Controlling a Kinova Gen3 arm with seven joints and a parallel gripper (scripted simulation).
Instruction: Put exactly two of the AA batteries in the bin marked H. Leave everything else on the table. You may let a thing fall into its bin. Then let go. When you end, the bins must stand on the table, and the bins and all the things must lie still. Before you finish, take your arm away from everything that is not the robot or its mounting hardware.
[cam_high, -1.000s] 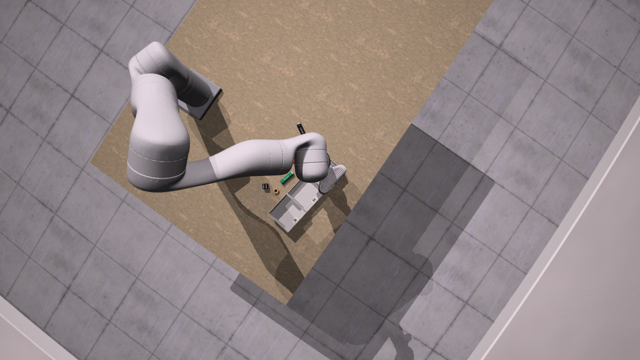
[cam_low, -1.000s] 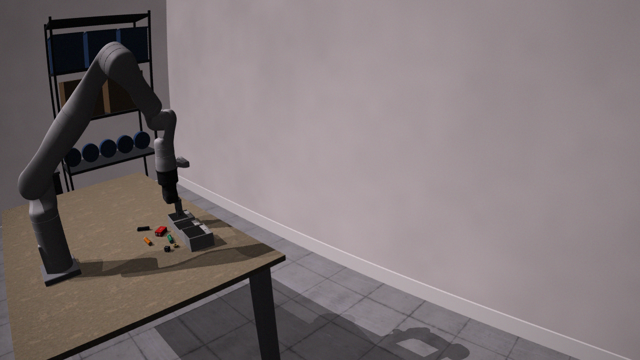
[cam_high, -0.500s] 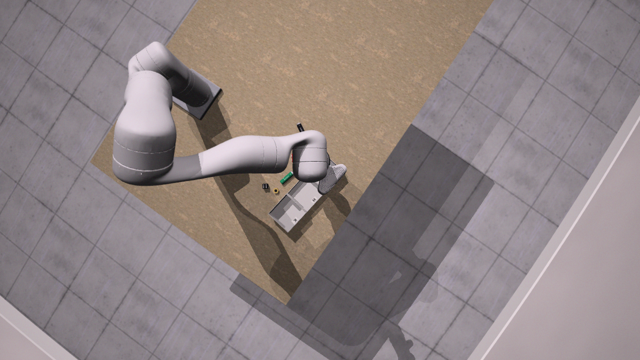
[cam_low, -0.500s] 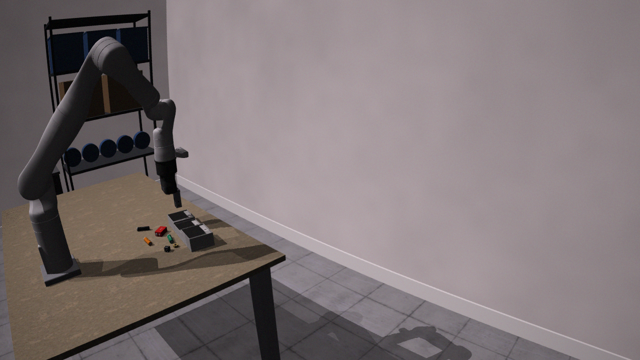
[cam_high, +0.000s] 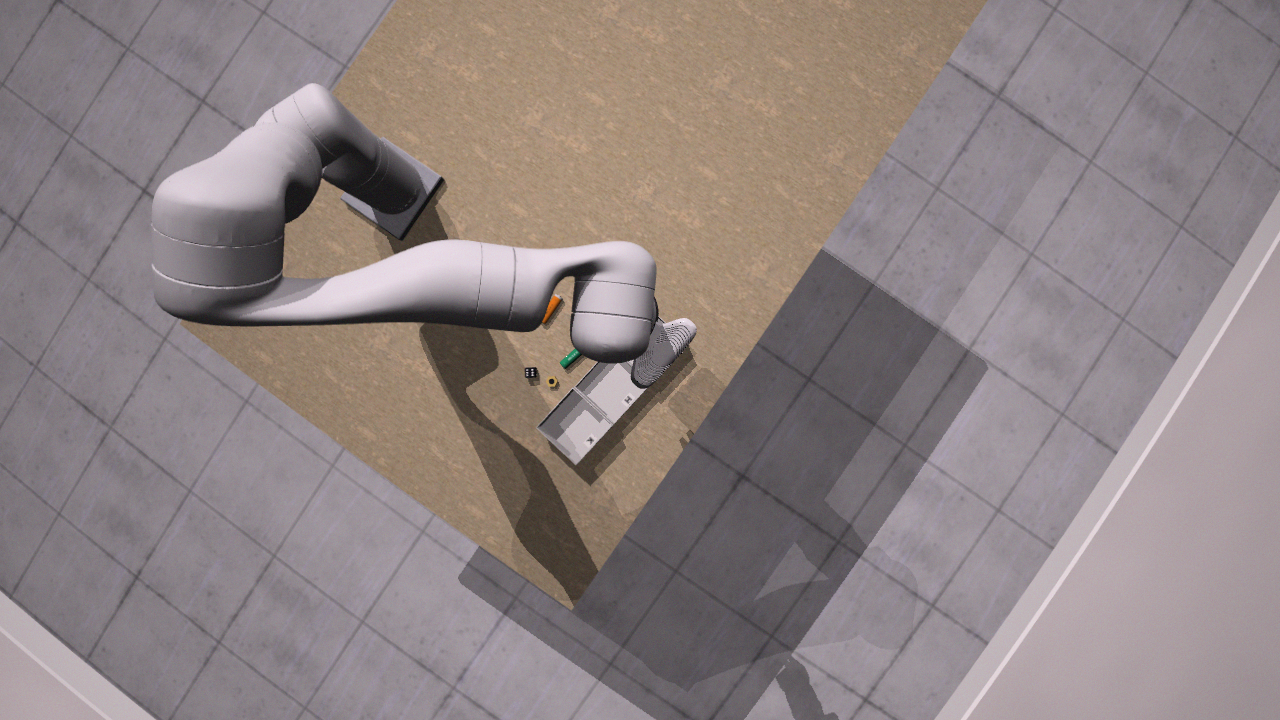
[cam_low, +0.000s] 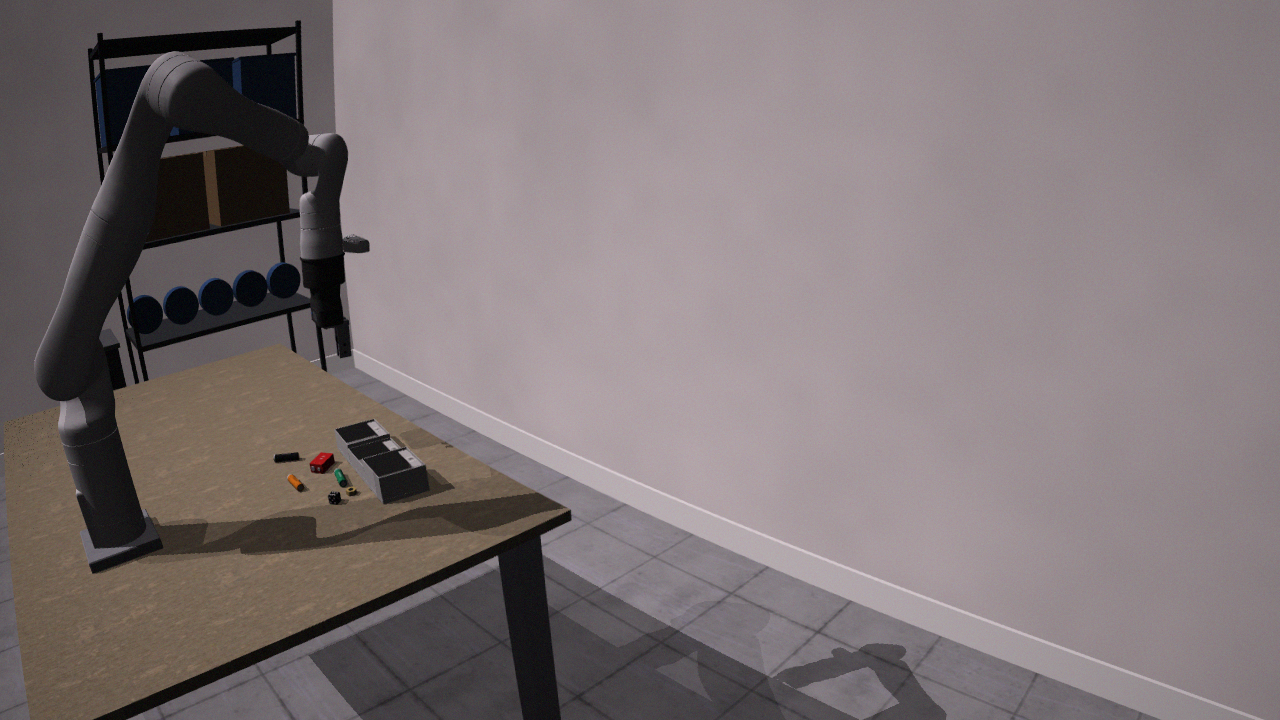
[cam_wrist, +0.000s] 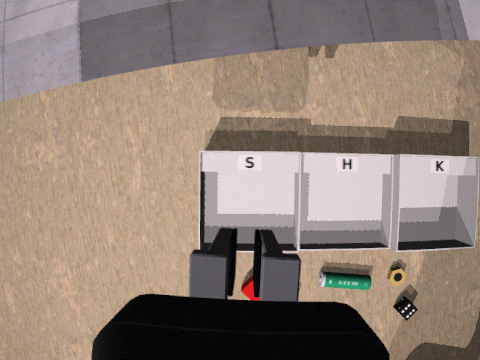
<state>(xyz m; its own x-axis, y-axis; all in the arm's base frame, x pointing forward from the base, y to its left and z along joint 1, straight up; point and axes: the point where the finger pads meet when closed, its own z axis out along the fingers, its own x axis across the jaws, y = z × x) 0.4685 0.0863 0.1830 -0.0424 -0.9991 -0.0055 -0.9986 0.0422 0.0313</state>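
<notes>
The green AA battery lies 7 cm behind my hand, 9 cm to the right of it and 19 cm below it. The rest, counted from my hand: red 9 V battery (9 cm behind, 3 cm to the right, 19 cm below); bin row (1 cm ahead, 9 cm to the right, 18 cm below); black AA battery (13 cm behind, 5 cm to the left, 19 cm below).
</notes>
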